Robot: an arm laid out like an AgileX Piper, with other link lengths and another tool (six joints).
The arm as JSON. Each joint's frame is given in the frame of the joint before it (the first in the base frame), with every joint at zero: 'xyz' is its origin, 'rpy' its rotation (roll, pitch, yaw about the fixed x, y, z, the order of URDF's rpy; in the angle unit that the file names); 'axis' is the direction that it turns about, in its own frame. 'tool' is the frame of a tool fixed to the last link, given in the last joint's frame.
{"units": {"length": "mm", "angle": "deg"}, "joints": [
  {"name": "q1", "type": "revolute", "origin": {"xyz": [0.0, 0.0, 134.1], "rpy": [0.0, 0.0, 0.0]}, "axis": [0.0, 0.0, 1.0]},
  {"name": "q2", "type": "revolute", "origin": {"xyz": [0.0, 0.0, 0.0], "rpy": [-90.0, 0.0, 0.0]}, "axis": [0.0, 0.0, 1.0]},
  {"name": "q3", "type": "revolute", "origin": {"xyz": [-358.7, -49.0, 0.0], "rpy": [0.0, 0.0, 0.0]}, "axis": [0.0, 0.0, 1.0]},
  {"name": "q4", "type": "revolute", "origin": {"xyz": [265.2, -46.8, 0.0], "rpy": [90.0, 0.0, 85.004]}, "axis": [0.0, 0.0, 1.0]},
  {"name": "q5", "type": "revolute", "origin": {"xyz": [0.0, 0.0, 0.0], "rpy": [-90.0, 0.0, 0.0]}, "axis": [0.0, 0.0, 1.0]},
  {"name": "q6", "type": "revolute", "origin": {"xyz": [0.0, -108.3, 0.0], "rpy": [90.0, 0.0, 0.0]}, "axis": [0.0, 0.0, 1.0]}
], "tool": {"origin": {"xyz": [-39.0, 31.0, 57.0], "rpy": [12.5, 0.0, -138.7]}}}
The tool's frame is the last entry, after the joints.
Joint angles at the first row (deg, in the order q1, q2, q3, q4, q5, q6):
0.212 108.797 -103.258 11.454 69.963 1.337
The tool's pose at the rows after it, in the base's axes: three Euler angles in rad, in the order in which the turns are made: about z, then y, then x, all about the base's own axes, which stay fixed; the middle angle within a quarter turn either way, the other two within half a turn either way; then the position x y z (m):
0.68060 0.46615 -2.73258 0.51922 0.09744 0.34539
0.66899 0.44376 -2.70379 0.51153 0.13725 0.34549
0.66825 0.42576 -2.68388 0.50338 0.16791 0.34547
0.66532 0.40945 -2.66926 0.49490 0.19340 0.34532
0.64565 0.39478 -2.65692 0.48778 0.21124 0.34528
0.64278 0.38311 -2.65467 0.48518 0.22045 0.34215
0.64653 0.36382 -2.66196 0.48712 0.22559 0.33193
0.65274 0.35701 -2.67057 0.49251 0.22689 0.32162
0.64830 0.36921 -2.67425 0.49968 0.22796 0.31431
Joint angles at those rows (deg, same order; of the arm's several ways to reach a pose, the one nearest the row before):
4.718 108.797 -103.258 11.670 69.963 6.397
9.413 108.798 -103.260 11.821 69.964 10.320
13.123 108.797 -103.258 11.933 69.963 13.819
16.273 108.798 -103.259 11.933 69.963 16.631
18.418 108.798 -103.258 11.963 69.962 17.539
19.513 109.130 -103.257 11.963 69.963 18.240
19.974 110.228 -103.258 11.963 69.963 18.375
19.974 111.417 -103.258 11.793 69.355 18.375
19.974 112.422 -103.258 11.340 67.770 18.178

